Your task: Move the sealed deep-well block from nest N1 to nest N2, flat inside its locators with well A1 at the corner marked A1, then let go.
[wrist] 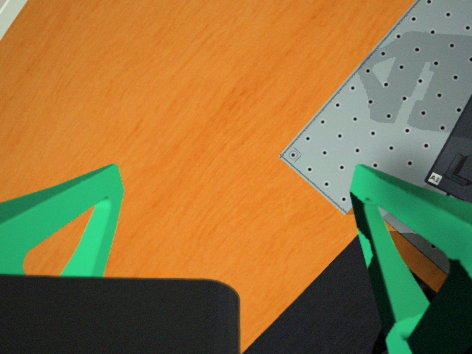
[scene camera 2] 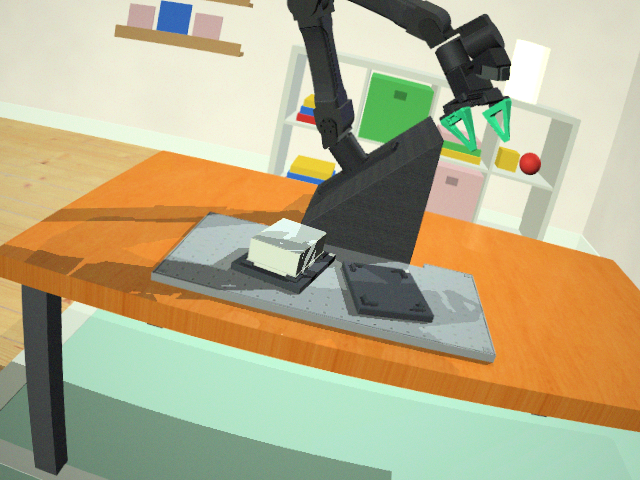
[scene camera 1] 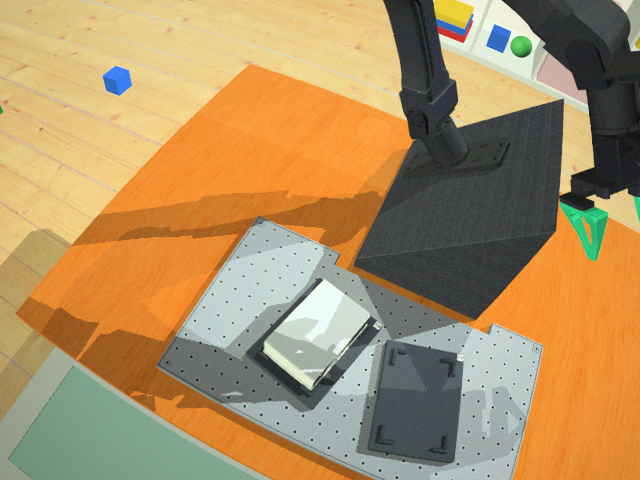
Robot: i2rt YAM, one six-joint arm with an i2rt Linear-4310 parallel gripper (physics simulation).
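Frame: origin at the arm's base, x ahead, y left, z up, level; centimetres.
Where they show: gripper, fingertip midpoint: (wrist: 236, 177) (scene camera 2: 491, 145) (scene camera 1: 620, 246); arm's base, link origin: (scene camera 2: 359, 169) (scene camera 1: 455, 161).
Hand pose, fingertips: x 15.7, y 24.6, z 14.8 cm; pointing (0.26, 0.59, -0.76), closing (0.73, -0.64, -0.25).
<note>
Things, the pixels of their centre, and the offset from my fingertips. Level surfaces: height alone.
- sealed deep-well block, body centre: (scene camera 1: 317, 333) (scene camera 2: 288, 246) dx +20.7, dy -28.8, dz -21.6 cm
- dark left nest N1, body centre: (scene camera 1: 316, 340) (scene camera 2: 286, 259) dx +20.7, dy -28.8, dz -24.0 cm
- dark nest N2, body centre: (scene camera 1: 419, 400) (scene camera 2: 385, 288) dx +20.6, dy -11.7, dz -24.0 cm
- grey perforated plate, body centre: (scene camera 1: 368, 363) (scene camera 2: 332, 277) dx +19.1, dy -20.7, dz -25.5 cm
- orange table, surface height: dz -26.2 cm
The sealed deep-well block (scene camera 1: 317, 330) (scene camera 2: 281, 248), pale cream, sits on the dark left nest N1 (scene camera 1: 312, 401) (scene camera 2: 268, 279). Its well A1 cannot be made out. The dark nest N2 (scene camera 1: 418, 408) (scene camera 2: 387, 291) (wrist: 462, 137) is to the right and holds no block; its corner locators show. Its white A1 tag (scene camera 1: 460, 357) (wrist: 435, 178) is at the corner nearest the arm's base on the right side. My gripper (scene camera 1: 617, 240) (scene camera 2: 490, 144) (wrist: 236, 177) is open and empty, high above the table, to the right of N2 and away from both nests.
Both nests stand on a grey perforated plate (scene camera 1: 222, 310) (scene camera 2: 191, 248) (wrist: 345, 127) on the orange table (scene camera 1: 206, 160) (scene camera 2: 542, 310) (wrist: 175, 100). The dark wedge-shaped arm base (scene camera 1: 465, 217) (scene camera 2: 382, 206) (wrist: 310, 305) rises behind the plate, left of the gripper.
</note>
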